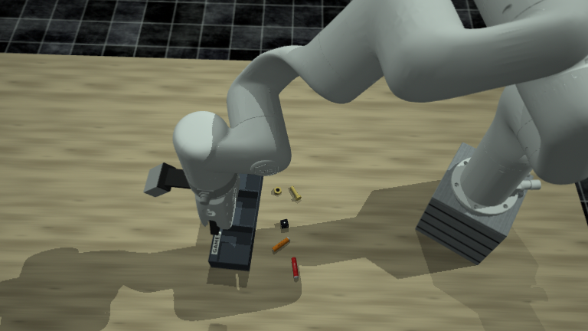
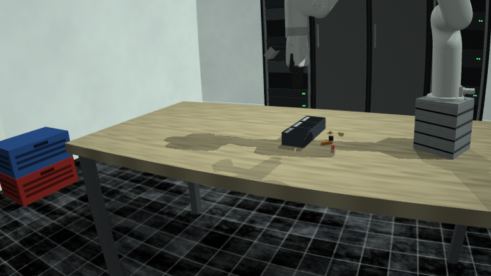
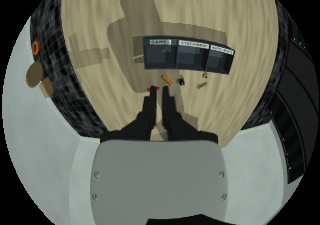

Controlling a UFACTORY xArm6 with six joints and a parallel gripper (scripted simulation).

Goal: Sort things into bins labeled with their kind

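Now: hand 220 mm above the brass nut, 140 mm to the left of it and 90 mm past it. From my hand the other things lie so: dark three-part bin 200 mm below, 90 mm to the right, 10 mm behind; black die 210 mm below, 110 mm behind, 60 mm to the right; orange stick 220 mm below, 100 mm behind, 10 mm to the right.
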